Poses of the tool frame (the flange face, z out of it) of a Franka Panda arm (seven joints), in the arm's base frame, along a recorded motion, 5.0 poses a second.
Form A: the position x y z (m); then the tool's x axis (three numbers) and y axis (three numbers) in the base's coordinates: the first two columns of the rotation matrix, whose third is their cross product.
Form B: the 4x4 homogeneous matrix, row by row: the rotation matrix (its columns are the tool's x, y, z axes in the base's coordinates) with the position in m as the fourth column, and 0 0 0 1 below. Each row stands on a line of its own. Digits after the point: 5 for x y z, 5 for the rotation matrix.
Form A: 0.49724, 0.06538, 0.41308, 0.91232, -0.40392, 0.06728, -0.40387, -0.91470, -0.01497
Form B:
0.91232, -0.40387, 0.06759, 0.49724
-0.40392, -0.91470, -0.01351, 0.06538
0.06728, -0.01497, -0.99763, 0.41308
0, 0, 0, 1

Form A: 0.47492, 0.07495, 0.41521, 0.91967, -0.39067, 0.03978, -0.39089, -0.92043, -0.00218
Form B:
0.91967, -0.39089, 0.03747, 0.47492
-0.39067, -0.92043, -0.01354, 0.07495
0.03978, -0.00218, -0.99920, 0.41521
0, 0, 0, 1

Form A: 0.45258, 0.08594, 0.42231, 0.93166, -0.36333, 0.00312, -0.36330, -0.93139, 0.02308
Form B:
0.93166, -0.36330, -0.00548, 0.45258
-0.36333, -0.93139, -0.02264, 0.08594
0.00312, 0.02308, -0.99974, 0.42231
0, 0, 0, 1

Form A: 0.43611, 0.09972, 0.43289, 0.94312, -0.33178, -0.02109, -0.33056, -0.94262, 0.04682
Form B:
0.94312, -0.33056, -0.03541, 0.43611
-0.33178, -0.94262, -0.03719, 0.09972
-0.02109, 0.04682, -0.99868, 0.43289
0, 0, 0, 1

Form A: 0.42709, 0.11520, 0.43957, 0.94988, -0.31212, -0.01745, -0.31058, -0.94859, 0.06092
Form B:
0.94988, -0.31058, -0.03557, 0.42709
-0.31212, -0.94859, -0.05245, 0.11520
-0.01745, 0.06092, -0.99798, 0.43957
0, 0, 0, 1

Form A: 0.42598, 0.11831, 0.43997, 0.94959, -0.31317, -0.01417, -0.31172, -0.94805, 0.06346
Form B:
0.94959, -0.31172, -0.03331, 0.42598
-0.31317, -0.94805, -0.05584, 0.11831
-0.01417, 0.06346, -0.99788, 0.43997
0, 0, 0, 1

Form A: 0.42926, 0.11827, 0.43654, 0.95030, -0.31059, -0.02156, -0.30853, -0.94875, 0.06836
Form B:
0.95030, -0.30853, -0.04169, 0.42926
-0.31059, -0.94875, -0.05831, 0.11827
-0.02156, 0.06836, -0.99742, 0.43654
0, 0, 0, 1

